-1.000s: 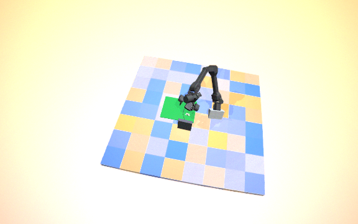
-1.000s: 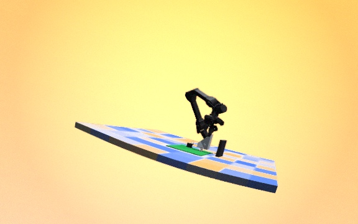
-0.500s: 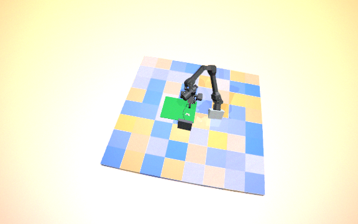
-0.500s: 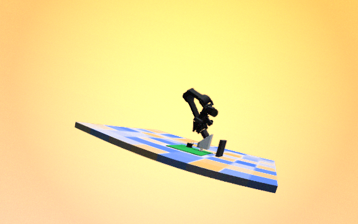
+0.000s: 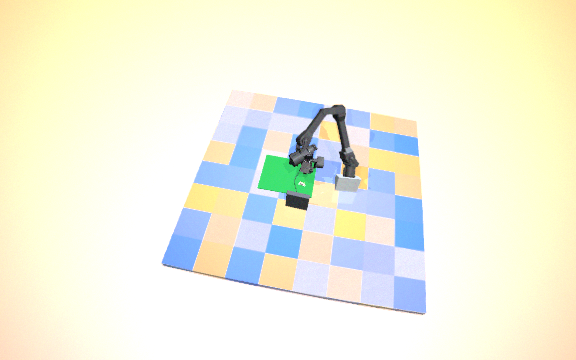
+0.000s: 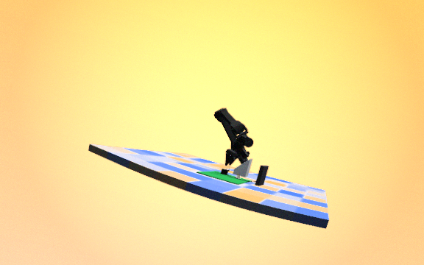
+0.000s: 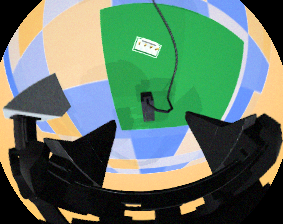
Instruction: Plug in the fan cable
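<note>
Right now the dark plug is 1 cm to the right of my gripper tip and 4 cm below it. The rest, counted from my gripper tip: white four-pin header: 8 cm to the left, 6 cm below; then green board: 9 cm ahead, 4 cm to the left, 8 cm below; then black fan: 1 cm behind, 22 cm to the left.
</note>
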